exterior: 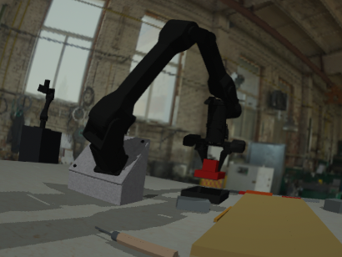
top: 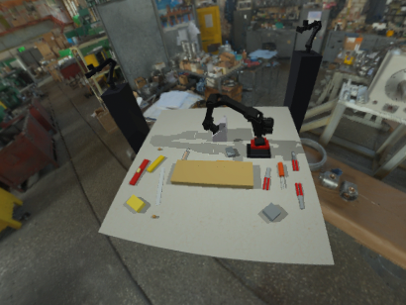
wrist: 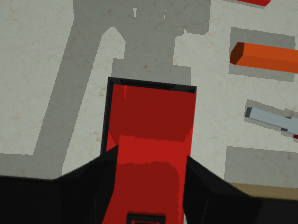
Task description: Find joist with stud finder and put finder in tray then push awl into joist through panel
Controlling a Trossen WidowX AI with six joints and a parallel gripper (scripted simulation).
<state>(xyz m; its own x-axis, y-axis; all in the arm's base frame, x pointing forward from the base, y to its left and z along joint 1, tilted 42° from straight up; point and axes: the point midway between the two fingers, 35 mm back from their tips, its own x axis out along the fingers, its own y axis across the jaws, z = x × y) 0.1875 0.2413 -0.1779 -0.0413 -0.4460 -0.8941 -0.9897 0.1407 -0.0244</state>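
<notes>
Right now my gripper tip is 1 cm to the left of the black tray and 8 cm above it. Also, from my gripper tip: awl: 4 cm behind, 54 cm to the right, 8 cm below; then grey block: 45 cm ahead, 2 cm to the right, 7 cm below; then stud finder: 2 cm to the right, 2 cm above.
</notes>
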